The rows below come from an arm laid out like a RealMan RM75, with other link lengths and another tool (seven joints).
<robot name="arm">
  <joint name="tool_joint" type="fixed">
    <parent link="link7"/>
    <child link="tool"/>
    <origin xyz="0.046 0.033 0.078" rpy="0 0.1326 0.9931"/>
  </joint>
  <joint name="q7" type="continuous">
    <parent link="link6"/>
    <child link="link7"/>
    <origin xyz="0 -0.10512 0" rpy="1.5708 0 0"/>
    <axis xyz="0 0 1"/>
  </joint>
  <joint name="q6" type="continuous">
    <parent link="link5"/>
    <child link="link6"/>
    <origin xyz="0 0 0" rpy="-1.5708 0 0"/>
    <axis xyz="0 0 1"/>
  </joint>
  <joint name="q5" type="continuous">
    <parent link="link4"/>
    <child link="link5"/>
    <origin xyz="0 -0.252 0" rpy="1.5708 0 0"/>
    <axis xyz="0 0 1"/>
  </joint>
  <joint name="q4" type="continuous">
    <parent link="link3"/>
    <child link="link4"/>
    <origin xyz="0 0 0" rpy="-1.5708 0 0"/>
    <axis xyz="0 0 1"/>
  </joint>
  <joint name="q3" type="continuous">
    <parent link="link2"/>
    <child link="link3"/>
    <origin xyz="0 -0.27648 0" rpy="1.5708 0 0"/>
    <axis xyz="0 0 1"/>
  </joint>
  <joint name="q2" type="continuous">
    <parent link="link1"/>
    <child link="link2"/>
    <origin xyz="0 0 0" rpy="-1.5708 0 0"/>
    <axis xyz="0 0 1"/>
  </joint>
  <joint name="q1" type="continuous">
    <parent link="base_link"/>
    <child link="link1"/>
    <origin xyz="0 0 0.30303"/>
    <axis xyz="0 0 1"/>
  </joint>
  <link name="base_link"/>
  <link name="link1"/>
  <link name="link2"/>
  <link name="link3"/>
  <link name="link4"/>
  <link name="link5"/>
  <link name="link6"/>
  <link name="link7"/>
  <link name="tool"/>
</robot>
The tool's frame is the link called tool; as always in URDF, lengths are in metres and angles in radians. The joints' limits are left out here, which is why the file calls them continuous.
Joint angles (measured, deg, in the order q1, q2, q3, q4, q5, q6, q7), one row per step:
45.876 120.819 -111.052 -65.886 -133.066 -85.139 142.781
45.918 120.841 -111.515 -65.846 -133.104 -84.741 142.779
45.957 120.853 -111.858 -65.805 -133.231 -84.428 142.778
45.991 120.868 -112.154 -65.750 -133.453 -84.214 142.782
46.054 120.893 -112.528 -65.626 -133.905 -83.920 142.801
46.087 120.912 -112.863 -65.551 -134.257 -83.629 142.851
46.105 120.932 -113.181 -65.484 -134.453 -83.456 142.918
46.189 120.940 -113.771 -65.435 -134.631 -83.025 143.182
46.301 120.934 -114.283 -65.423 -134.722 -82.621 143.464
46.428 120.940 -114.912 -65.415 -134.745 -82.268 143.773
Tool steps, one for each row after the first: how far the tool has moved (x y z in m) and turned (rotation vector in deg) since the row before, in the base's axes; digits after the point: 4 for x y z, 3 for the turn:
0.0003 -0.0003 -0.0015 -0.005 -0.057 0.386
0.0004 0.0001 -0.0010 0.058 -0.110 0.340
0.0007 0.0002 -0.0007 0.064 -0.221 0.315
0.0014 0.0007 -0.0008 0.178 -0.414 0.460
0.0010 0.0005 -0.0008 0.172 -0.296 0.375
0.0008 -0.0001 -0.0007 0.037 -0.251 0.228
0.0005 -0.0002 -0.0016 0.147 -0.245 0.357
-0.0001 -0.0001 -0.0014 0.153 -0.139 0.306
-0.0001 -0.0007 -0.0016 0.023 -0.188 0.310

